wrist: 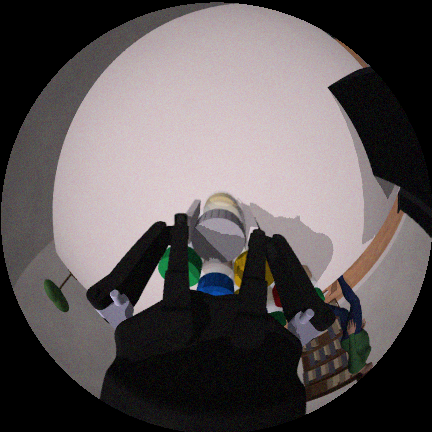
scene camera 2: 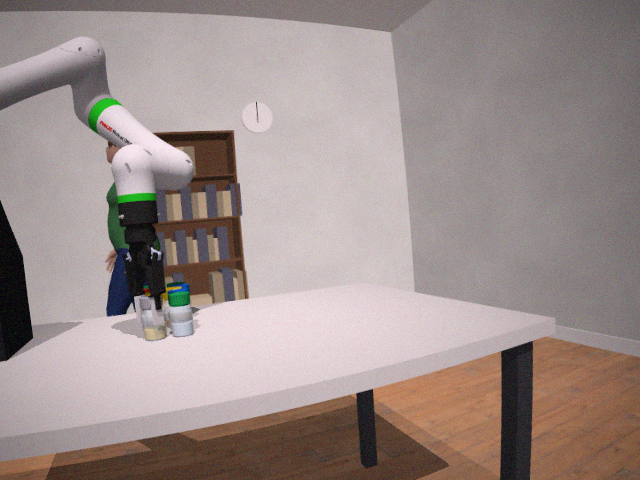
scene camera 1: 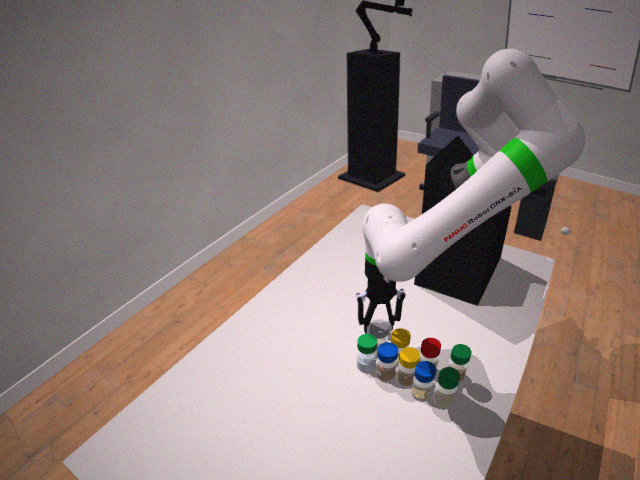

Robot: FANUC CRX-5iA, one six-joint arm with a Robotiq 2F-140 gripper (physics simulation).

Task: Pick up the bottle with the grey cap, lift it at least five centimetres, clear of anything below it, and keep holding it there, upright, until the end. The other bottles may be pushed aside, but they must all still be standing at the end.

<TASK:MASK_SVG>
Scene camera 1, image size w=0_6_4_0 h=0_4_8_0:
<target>my gripper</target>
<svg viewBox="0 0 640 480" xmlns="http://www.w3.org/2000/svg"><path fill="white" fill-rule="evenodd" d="M368 279L365 292L362 294L356 293L359 325L364 325L365 334L370 334L370 322L375 308L379 304L386 304L387 322L389 324L388 341L391 341L394 322L401 320L402 305L406 294L404 289L396 289L395 281L380 284ZM367 297L370 300L370 303L364 318L363 302ZM396 295L395 315L393 315L390 300Z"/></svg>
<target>green-capped bottle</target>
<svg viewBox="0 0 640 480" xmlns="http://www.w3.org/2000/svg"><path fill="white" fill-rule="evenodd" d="M362 334L357 340L356 368L362 373L371 373L376 368L377 338L372 334Z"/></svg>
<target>blue-capped bottle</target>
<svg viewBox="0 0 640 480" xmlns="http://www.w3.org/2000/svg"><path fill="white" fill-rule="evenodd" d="M429 361L421 361L415 368L411 396L419 402L429 400L433 390L437 369Z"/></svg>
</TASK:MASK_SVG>
